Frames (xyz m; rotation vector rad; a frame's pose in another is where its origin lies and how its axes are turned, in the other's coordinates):
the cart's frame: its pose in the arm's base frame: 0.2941 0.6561 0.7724 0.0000 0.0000 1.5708
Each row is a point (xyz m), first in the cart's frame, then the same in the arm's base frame.
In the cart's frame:
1: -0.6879 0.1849 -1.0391
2: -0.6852 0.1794 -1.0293
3: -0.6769 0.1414 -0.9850
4: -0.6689 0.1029 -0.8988
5: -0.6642 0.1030 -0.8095
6: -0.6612 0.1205 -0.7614
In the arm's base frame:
1: 0.1092 -0.0318 -0.2667
2: 0.1147 -0.0291 -0.2569
3: 0.1527 -0.0208 -0.2126
4: 0.1912 -0.0128 -0.1264
5: 0.1911 -0.0081 -0.0371
6: 0.1736 -0.0051 0.0110

